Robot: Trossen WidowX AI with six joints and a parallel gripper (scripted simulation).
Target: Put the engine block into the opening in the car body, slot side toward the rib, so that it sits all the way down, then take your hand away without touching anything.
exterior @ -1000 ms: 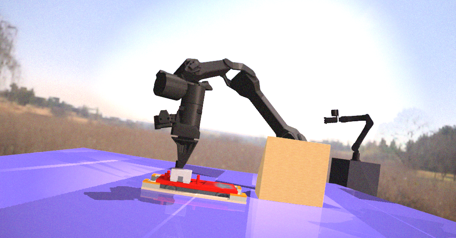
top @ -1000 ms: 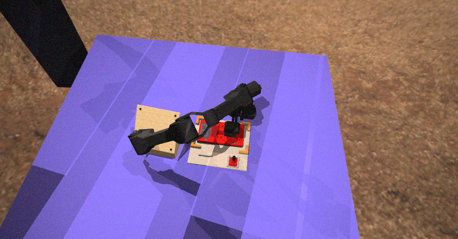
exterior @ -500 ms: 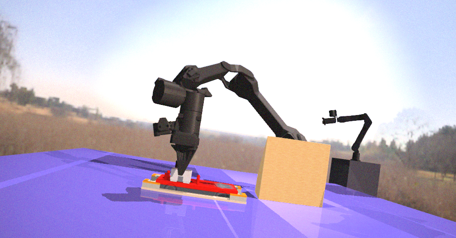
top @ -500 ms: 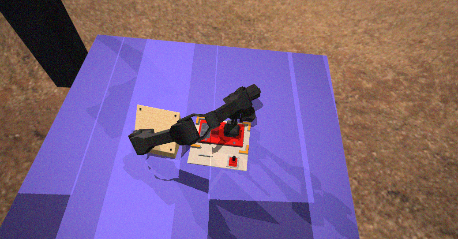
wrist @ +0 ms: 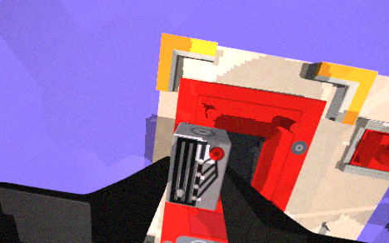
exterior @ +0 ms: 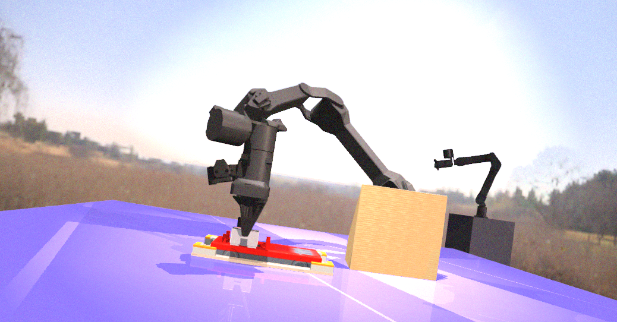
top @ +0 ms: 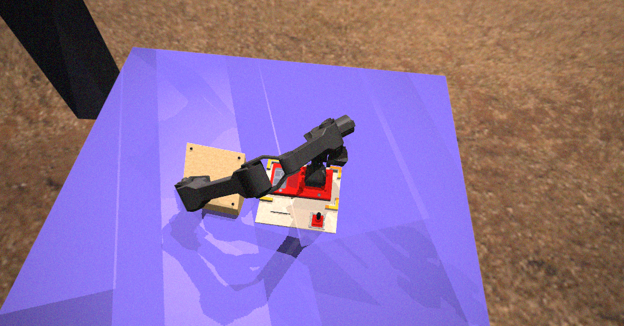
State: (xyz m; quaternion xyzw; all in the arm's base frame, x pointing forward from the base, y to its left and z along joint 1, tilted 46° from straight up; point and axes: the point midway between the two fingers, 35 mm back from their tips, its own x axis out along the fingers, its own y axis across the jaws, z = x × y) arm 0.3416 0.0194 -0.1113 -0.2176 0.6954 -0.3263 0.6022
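Now: the beige base plate 4 cm behind my gripper tip, 6 cm to the right of it and 3 cm below it. Also, from my gripper tip: black peg (1 cm ahead, 16 cm to the right, 1 cm below); grey engine block (1 cm below).
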